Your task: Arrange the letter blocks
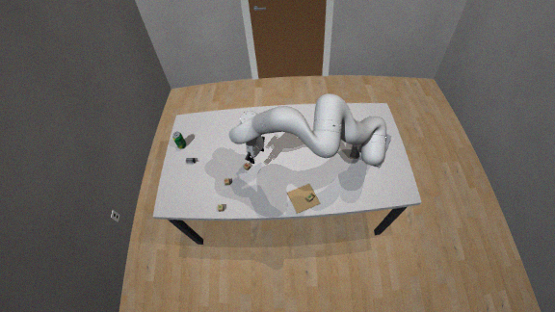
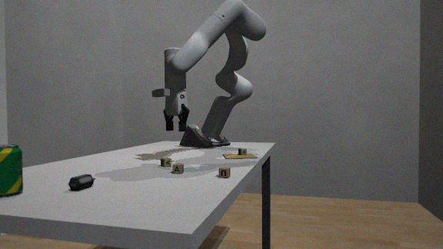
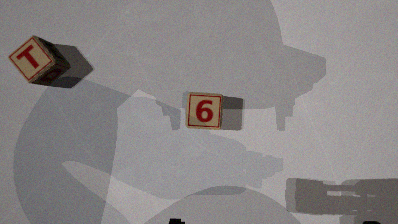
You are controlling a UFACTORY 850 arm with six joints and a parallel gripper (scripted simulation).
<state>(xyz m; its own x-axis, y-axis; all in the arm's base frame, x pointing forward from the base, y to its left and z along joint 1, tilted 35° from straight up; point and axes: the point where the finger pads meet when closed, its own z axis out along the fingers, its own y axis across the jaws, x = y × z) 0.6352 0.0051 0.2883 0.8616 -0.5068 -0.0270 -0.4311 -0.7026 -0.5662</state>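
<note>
Now: the mat 27 cm behind my hand, 18 cm to the left of it and 14 cm below it. From my hand the other things lie so: can (57 cm ahead, 15 cm to the right, 8 cm below); black object (45 cm ahead, 12 cm below, 2 cm to the right).
</note>
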